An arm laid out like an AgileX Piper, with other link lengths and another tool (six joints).
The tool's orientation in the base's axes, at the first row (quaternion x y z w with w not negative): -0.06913, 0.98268, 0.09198, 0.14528
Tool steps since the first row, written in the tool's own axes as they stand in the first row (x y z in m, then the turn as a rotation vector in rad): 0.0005, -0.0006, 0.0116, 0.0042, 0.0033, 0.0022; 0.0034, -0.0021, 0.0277, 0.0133, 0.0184, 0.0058; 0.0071, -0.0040, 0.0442, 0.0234, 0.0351, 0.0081; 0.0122, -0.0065, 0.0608, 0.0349, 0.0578, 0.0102; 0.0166, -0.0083, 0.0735, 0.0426, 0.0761, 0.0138; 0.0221, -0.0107, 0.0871, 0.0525, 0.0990, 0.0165; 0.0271, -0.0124, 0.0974, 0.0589, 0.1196, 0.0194; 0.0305, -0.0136, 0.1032, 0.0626, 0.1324, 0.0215; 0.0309, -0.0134, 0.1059, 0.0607, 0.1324, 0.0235
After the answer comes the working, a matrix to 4 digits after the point.
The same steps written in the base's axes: 0.0028, 0.0017, -0.0112, -0.0039, 0.0032, -0.0028; 0.0047, 0.0031, -0.0274, -0.0140, 0.0176, -0.0065; 0.0060, 0.0042, -0.0443, -0.0257, 0.0332, -0.0090; 0.0061, 0.0046, -0.0619, -0.0397, 0.0545, -0.0107; 0.0057, 0.0049, -0.0754, -0.0490, 0.0722, -0.0135; 0.0045, 0.0047, -0.0903, -0.0614, 0.0940, -0.0153; 0.0029, 0.0045, -0.1017, -0.0700, 0.1139, -0.0166; 0.0014, 0.0042, -0.1084, -0.0750, 0.1264, -0.0176; 0.0018, 0.0049, -0.1110, -0.0727, 0.1270, -0.0189
The tool's axes in the first row as the columns of a matrix, in the base's axes (rounded; the answer above uses it unrounded):
-0.9482, -0.1626, 0.2728
-0.1091, 0.9735, 0.2009
-0.2982, 0.1607, -0.9409

